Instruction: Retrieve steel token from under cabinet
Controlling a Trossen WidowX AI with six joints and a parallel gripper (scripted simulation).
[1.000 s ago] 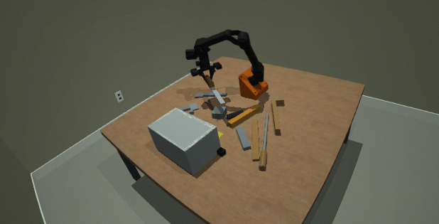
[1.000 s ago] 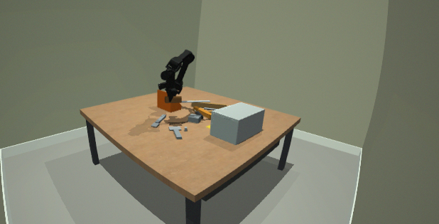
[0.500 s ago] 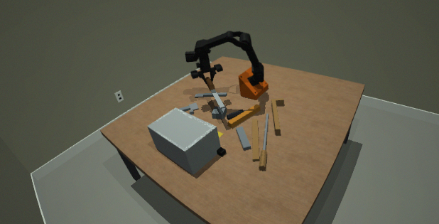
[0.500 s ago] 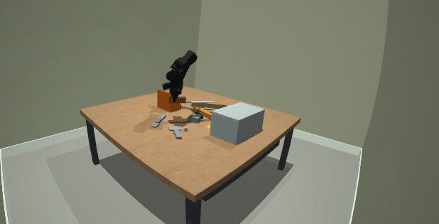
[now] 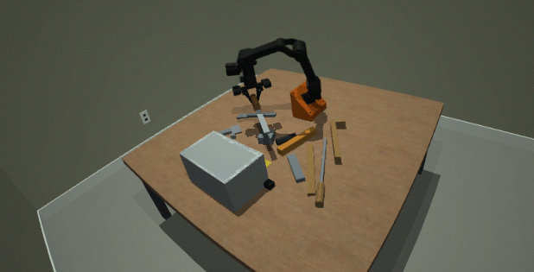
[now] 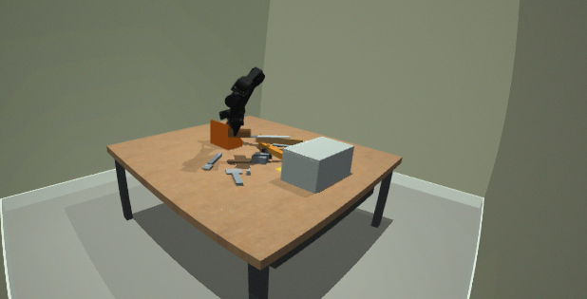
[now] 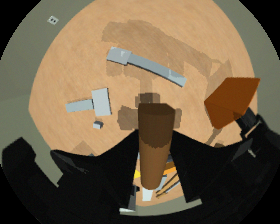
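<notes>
The grey block lies 60 mm ahead of my gripper tip, 130 mm to the left of it and 130 mm below it. From my gripper tip the other things lie so: wooden stick (90 mm ahead, 430 mm to the left, 140 mm below); then orange bar (10 mm behind, 270 mm to the left, 130 mm below); then grey t-piece (140 mm ahead, 90 mm to the right, 140 mm below).
</notes>
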